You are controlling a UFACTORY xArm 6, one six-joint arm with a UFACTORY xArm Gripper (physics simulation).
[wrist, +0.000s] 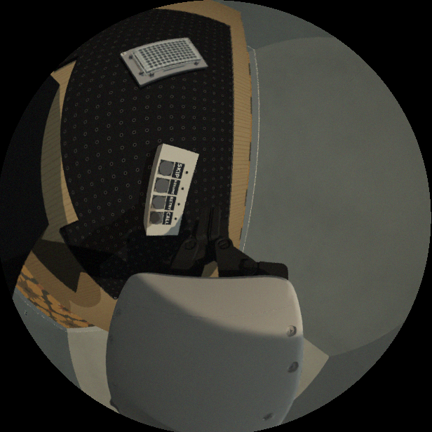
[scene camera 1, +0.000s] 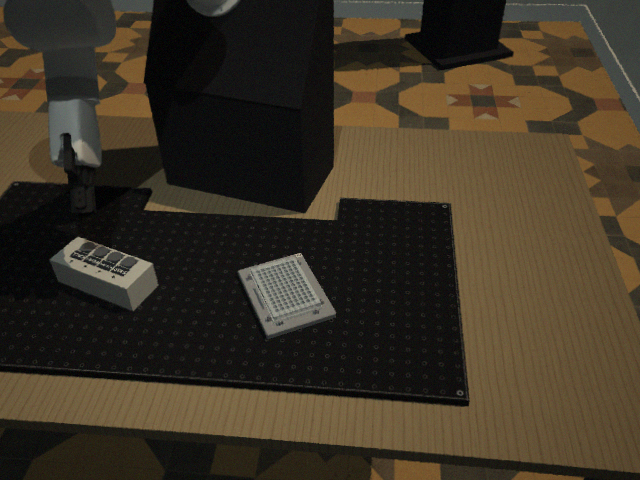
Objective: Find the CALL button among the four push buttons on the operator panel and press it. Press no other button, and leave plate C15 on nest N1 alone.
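Places are measured from the arm's base along level axes (x up, y left, z back), in millimetres.
Pixels of known places: gripper, fingertip midpoint: [scene camera 1: 84,212].
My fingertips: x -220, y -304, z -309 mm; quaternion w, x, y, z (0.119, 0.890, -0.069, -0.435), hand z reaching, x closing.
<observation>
Behind a point stands the place of what it marks.
The cream operator panel [scene camera 1: 95,285] @[x -360, y -322, z -324 mm] [wrist: 179,153] stands on the black board with four round grey buttons in a row. The CALL button [scene camera 1: 86,246] @[x -335, y -326, z -247 mm] [wrist: 156,217] is at the left end in the scene view and lowest in the wrist view. Beside it come the RETRY button [wrist: 159,202], the RESUME button [wrist: 162,185] and the SKIP button [wrist: 166,168]. My gripper [scene camera 1: 83,209] @[x -220, y -304, z -309 mm] [wrist: 213,217] is shut and empty, above the board and apart from the panel, near its CALL end. Plate C15 [scene camera 1: 285,286] @[x -364, y -22, z -436 mm] [wrist: 167,55] sits on nest N1 [scene camera 1: 326,312] @[x -379, y 27, z -502 mm] [wrist: 143,81].
The black perforated board [scene camera 1: 392,330] @[x -391, y 117, z -566 mm] [wrist: 105,125] lies on the tan table [scene camera 1: 527,310] @[x -403, y 354, z -595 mm]. A large black block [scene camera 1: 232,149] @[x -281, y -27, z -116 mm] stands behind the board in the scene view. A black stand [scene camera 1: 462,31] is farther back on the tiled floor. Shadow falls over the board around my gripper.
</observation>
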